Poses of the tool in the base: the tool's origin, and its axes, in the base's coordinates. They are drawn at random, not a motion.
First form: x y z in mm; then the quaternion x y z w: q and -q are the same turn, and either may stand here.
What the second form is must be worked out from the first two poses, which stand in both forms.
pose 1, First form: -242.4, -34.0, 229.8, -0.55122, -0.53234, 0.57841, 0.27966
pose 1, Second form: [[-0.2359, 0.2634, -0.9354, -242.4], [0.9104, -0.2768, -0.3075, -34.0], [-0.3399, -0.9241, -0.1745, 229.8], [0, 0, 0, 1]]
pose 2, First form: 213.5, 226.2, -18.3, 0.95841, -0.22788, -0.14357, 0.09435
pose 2, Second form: [[0.8549, -0.4097, -0.3182, 213.5], [-0.4639, -0.8783, -0.1154, 226.2], [-0.2322, 0.2463, -0.9410, -18.3], [0, 0, 0, 1]]
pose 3, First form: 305.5, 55.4, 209.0, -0.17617, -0.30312, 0.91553, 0.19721
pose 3, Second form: [[-0.8601, -0.2543, -0.4421, 305.5], [0.4679, -0.7385, -0.4855, 55.4], [-0.2030, -0.6245, 0.7542, 209.0], [0, 0, 0, 1]]
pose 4, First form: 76.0, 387.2, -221.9, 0.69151, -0.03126, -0.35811, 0.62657
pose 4, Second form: [[0.7416, 0.4055, -0.5344, 76.0], [-0.4920, -0.2129, -0.8442, 387.2], [-0.4561, 0.8890, 0.0417, -221.9], [0, 0, 0, 1]]
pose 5, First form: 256.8, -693.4, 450.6, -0.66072, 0.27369, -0.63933, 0.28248
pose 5, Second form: [[0.0327, -0.0005, 0.9995, 256.8], [-0.7229, -0.6906, 0.0233, -693.4], [0.6902, -0.7232, -0.0229, 450.6], [0, 0, 0, 1]]
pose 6, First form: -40.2, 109.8, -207.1, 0.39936, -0.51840, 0.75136, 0.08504
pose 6, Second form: [[-0.6666, -0.5418, 0.5120, -40.2], [-0.2863, -0.4481, -0.8469, 109.8], [0.6883, -0.7111, 0.1435, -207.1], [0, 0, 0, 1]]
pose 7, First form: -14.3, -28.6, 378.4, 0.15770, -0.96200, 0.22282, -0.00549
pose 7, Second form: [[-0.9502, -0.3010, 0.0808, -14.3], [-0.3059, 0.8510, -0.4270, -28.6], [0.0597, -0.4304, -0.9006, 378.4], [0, 0, 0, 1]]
